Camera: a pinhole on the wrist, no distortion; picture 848 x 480 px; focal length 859.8 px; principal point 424.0 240.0 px. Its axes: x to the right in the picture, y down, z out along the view. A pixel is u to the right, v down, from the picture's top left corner.
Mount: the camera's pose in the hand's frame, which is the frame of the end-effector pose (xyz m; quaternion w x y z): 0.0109 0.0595 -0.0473 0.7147 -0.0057 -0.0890 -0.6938
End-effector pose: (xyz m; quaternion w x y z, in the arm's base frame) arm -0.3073 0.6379 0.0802 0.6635 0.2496 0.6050 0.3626
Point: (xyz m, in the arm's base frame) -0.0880 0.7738 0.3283
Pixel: 86.6 203.1
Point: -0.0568 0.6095 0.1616
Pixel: 704.1 98.8
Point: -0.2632 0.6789 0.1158
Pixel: 675.2 331.6
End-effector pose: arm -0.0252 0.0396 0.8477 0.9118 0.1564 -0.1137 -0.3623
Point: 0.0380 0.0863 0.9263
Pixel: 163.1 432.2
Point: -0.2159 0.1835 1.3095
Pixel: 383.4 14.7
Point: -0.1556 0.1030 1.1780
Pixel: 479.3 84.7
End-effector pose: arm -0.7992 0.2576 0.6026 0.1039 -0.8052 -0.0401 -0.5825
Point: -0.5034 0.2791 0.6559
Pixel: outside the picture
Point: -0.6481 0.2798 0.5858
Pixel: 784.6 429.1
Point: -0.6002 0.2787 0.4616
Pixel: 613.2 85.9
